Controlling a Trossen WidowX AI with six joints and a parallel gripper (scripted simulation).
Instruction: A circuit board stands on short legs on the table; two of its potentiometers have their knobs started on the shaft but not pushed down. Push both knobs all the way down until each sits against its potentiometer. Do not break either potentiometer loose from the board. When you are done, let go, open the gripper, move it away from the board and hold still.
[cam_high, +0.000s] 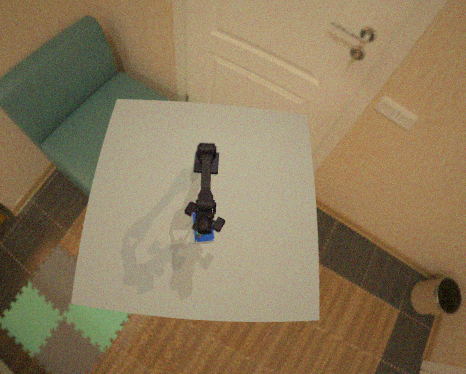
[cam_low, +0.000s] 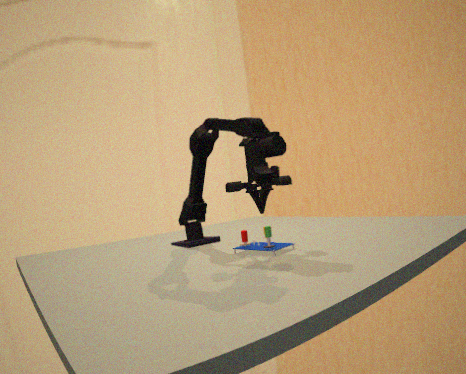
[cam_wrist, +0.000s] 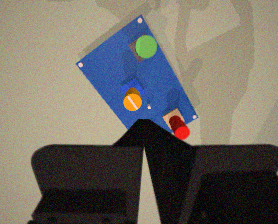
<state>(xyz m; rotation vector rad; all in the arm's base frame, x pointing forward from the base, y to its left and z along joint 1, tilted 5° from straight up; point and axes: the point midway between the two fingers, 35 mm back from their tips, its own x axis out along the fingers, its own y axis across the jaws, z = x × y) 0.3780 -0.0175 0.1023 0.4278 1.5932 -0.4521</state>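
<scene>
The orange knob lies 10 mm ahead of my gripper tip and 50 mm below it. The rest, counted from my gripper tip: red knob: 60 mm behind, 30 mm to the right, 70 mm below.
</scene>
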